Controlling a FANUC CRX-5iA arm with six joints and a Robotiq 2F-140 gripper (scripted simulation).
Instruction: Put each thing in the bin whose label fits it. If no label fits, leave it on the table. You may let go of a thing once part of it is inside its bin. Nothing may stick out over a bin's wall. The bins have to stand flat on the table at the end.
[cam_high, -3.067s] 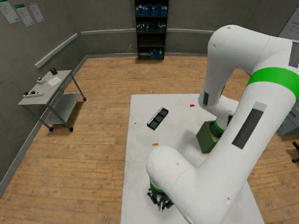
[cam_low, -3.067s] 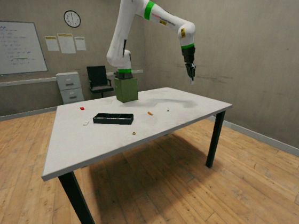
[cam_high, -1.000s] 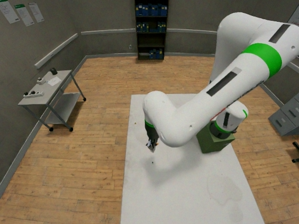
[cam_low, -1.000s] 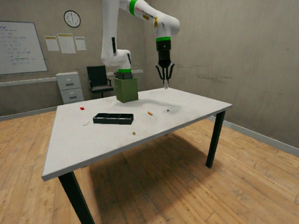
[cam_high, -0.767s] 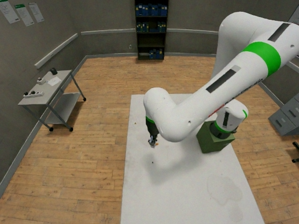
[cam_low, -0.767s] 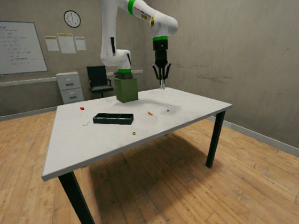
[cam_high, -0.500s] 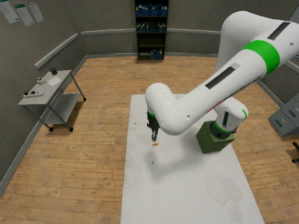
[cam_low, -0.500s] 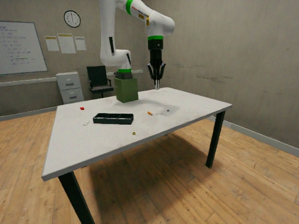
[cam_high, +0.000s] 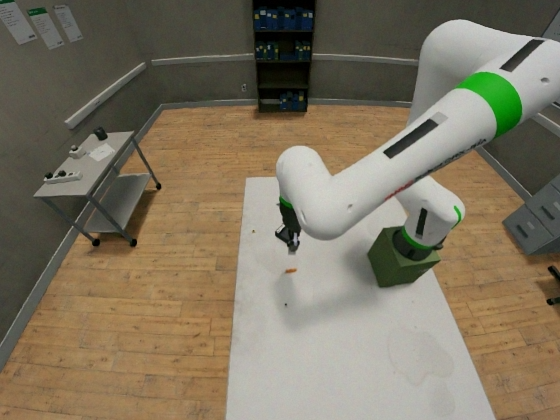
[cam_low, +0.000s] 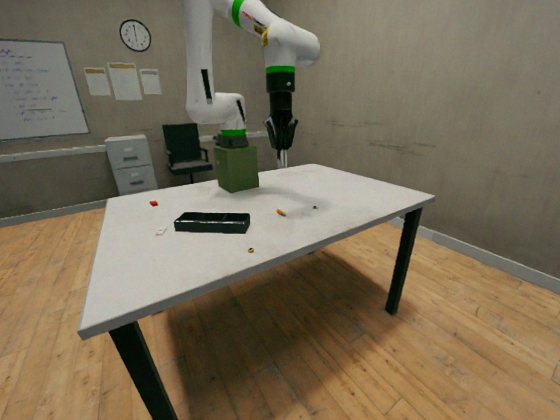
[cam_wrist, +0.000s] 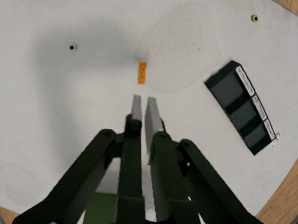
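The black bin tray is 250 mm to the right of my hand, 200 mm below it and 100 mm behind it. Also, from my hand: small white object (400 mm to the right, 210 mm below, 200 mm behind); yellow ring (250 mm to the right, 220 mm below, 120 mm ahead); orange object (210 mm below, 10 mm behind).
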